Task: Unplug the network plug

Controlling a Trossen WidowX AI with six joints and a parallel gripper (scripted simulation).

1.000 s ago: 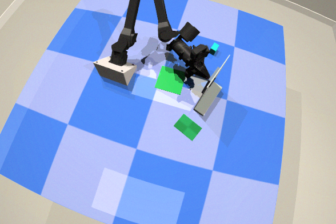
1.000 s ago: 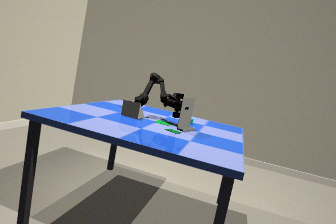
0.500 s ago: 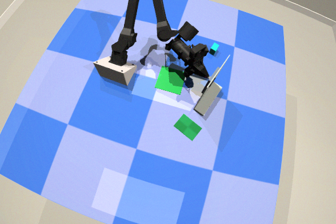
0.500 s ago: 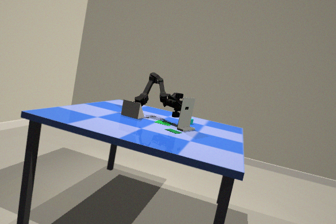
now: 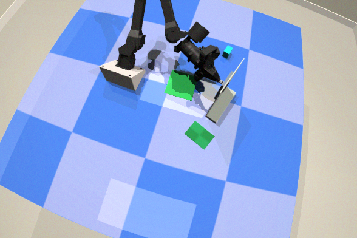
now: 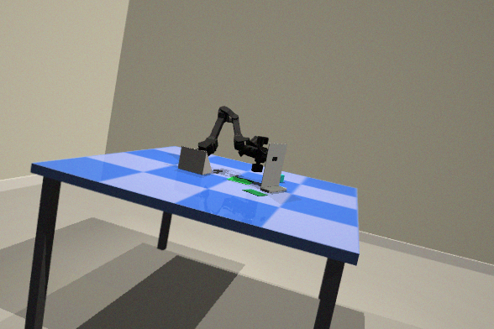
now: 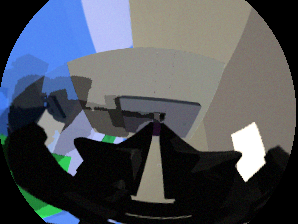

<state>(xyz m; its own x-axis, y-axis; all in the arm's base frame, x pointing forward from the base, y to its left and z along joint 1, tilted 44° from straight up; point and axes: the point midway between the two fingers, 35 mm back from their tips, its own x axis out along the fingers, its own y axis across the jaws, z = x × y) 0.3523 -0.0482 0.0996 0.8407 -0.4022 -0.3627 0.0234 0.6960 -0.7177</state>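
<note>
The green square lies 14 cm behind my gripper tip, 1 cm to the left of it and 15 cm below it. From my gripper tip the other things lie so: network plug right at my gripper tip; upright panel 3 cm ahead, 2 cm to the right, 5 cm below; cyan cube 2 cm ahead, 25 cm to the left, 13 cm below.
</note>
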